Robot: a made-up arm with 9 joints.
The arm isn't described. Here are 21 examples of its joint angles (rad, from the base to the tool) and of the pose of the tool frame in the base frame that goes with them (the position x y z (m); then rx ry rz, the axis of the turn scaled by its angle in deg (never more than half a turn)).
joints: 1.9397 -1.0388 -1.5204 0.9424 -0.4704 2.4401 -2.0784 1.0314 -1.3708
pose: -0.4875 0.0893 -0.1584 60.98 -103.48 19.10
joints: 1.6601 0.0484 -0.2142 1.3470 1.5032 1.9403 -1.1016 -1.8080 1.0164
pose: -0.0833 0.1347 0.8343 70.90 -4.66 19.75
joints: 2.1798 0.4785 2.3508 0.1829 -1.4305 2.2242 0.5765 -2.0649 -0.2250
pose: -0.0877 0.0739 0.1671 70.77 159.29 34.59
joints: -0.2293 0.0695 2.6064 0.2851 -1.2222 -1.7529 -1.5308 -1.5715 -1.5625
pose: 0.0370 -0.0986 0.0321 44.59 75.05 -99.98
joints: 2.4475 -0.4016 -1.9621 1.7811 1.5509 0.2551 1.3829 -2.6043 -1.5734
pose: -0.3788 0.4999 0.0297 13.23 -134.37 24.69
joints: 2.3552 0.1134 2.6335 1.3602 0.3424 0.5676 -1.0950 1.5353 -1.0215
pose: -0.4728 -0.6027 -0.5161 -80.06 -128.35 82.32
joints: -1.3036 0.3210 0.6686 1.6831 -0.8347 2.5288 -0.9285 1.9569 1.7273
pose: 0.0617 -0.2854 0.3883 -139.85 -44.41 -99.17
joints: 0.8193 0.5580 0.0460 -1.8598 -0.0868 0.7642 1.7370 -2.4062 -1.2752
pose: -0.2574 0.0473 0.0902 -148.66 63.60 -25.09
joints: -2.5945 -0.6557 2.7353 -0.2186 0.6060 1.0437 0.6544 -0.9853 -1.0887
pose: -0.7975 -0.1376 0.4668 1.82 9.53 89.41
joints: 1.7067 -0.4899 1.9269 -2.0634 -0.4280 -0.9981 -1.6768 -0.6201 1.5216
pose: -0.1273 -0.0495 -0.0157 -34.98 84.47 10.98
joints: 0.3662 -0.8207 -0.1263 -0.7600 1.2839 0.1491 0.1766 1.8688 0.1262
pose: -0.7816 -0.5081 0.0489 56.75 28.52 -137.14
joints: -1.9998 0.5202 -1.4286 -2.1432 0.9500 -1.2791 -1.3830 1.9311 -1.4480
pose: 0.0091 0.2330 0.5848 -46.21 68.25 -51.66
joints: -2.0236 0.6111 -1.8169 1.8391 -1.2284 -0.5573 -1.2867 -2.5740 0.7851
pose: -1.0323 -0.4049 0.1288 132.56 -108.58 -46.58
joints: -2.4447 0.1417 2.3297 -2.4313 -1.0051 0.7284 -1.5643 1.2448 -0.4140
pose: -0.2201 -0.4514 0.0056 -30.88 53.54 -124.84
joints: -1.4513 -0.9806 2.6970 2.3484 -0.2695 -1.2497 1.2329 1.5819 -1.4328
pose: -0.4794 0.1007 0.6515 -1.63 -0.22 -98.43
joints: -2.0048 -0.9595 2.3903 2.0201 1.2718 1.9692 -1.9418 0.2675 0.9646
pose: -0.6889 0.0357 0.3544 -45.87 125.26 23.38
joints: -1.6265 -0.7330 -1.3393 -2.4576 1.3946 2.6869 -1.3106 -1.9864 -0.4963
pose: -0.0080 0.2635 -0.2561 -71.20 26.29 88.65
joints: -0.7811 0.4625 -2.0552 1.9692 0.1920 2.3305 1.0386 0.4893 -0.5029
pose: 0.1399 -0.3530 0.4666 98.82 -2.94 33.76
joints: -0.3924 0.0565 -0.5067 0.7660 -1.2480 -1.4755 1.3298 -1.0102 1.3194
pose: -0.2141 -0.0099 -0.0102 -47.27 61.84 -8.75
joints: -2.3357 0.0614 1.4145 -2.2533 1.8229 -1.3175 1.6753 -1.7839 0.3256
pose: -0.2118 -0.2773 -0.5556 -18.39 -112.90 56.79
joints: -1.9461 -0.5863 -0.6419 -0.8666 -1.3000 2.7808 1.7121 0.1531 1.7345
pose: -0.4350 0.2530 0.2112 -1.72 -72.71 88.06
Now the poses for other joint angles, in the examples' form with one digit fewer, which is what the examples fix.
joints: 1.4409 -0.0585 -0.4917 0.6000 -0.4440 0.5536 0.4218 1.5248 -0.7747
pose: 0.117 0.268 0.059 -122.6 -18.6 -31.0
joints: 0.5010 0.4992 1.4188 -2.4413 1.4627 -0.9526 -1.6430 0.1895 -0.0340
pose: -0.547 -0.245 0.298 -96.0 12.6 2.6
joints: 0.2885 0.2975 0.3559 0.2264 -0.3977 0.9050 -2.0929 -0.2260 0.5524
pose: -0.169 -0.265 0.230 169.5 13.1 -53.8
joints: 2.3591 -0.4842 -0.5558 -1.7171 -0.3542 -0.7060 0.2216 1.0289 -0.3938
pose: -0.406 -0.164 0.202 15.0 111.3 -136.8
